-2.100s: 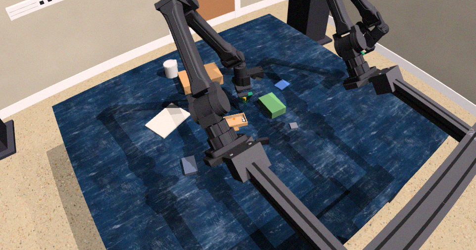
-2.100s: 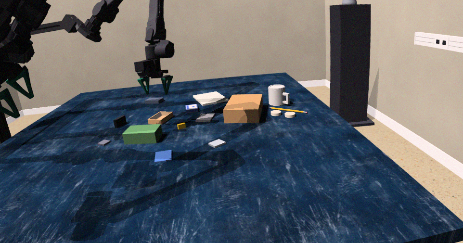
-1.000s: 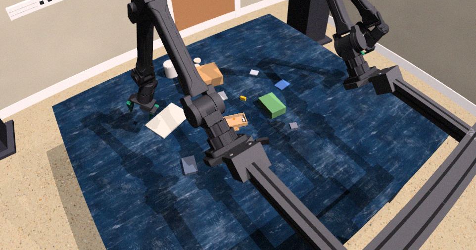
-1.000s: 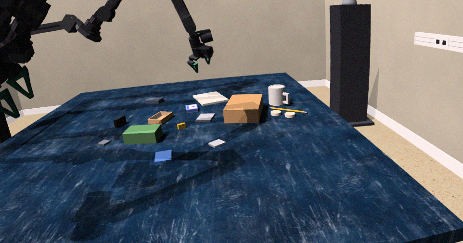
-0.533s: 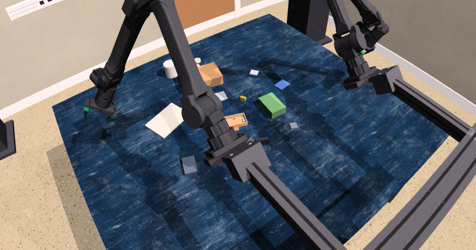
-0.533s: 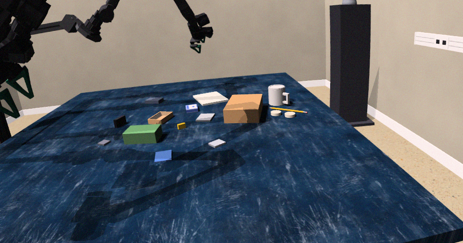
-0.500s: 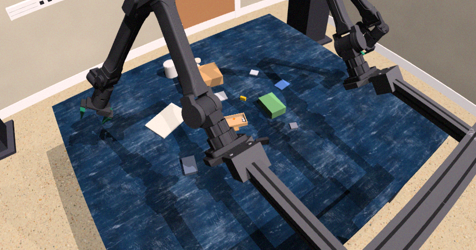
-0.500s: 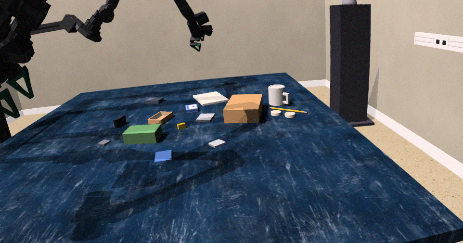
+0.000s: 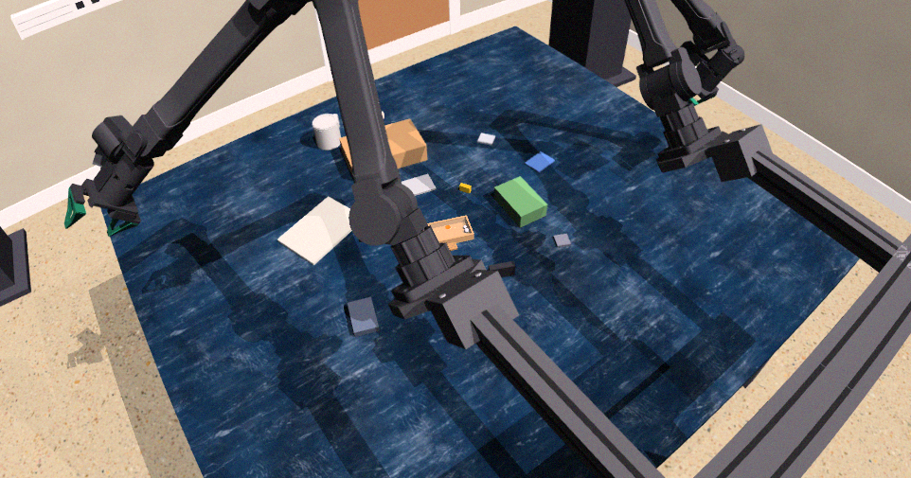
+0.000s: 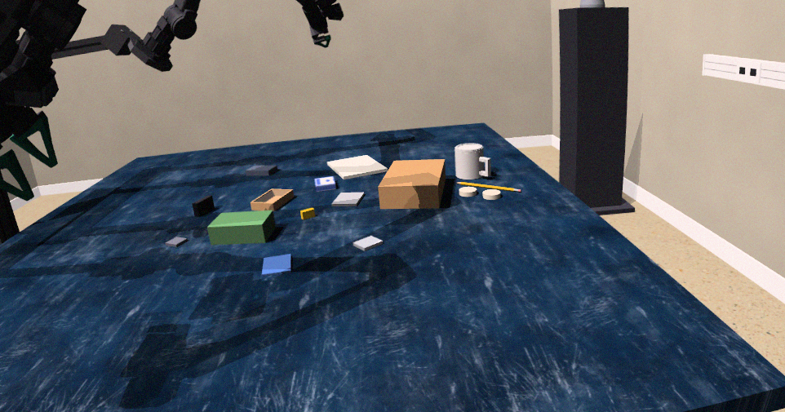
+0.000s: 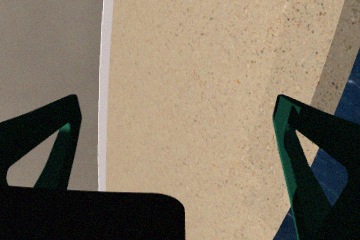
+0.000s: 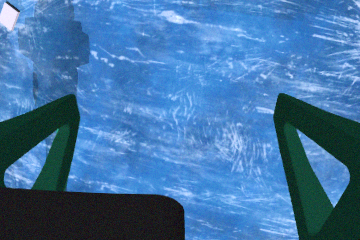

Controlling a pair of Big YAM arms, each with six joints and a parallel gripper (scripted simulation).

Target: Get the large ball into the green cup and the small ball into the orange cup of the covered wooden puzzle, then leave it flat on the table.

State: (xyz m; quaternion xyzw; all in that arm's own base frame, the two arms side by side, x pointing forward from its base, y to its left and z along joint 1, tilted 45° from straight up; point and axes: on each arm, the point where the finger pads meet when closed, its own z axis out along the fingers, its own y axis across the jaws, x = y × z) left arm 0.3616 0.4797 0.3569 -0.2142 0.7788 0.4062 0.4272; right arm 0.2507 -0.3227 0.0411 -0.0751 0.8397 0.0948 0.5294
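Now: the covered wooden puzzle 18 cm ahead of my right hand, 62 cm to the left of it and 28 cm below it. From my right hand the other things lie so: yellow block (29 cm ahead, 50 cm to the left, 27 cm below); then blue tile (27 cm ahead, 24 cm to the left, 28 cm below); then green block (16 cm ahead, 41 cm to the left, 26 cm below).
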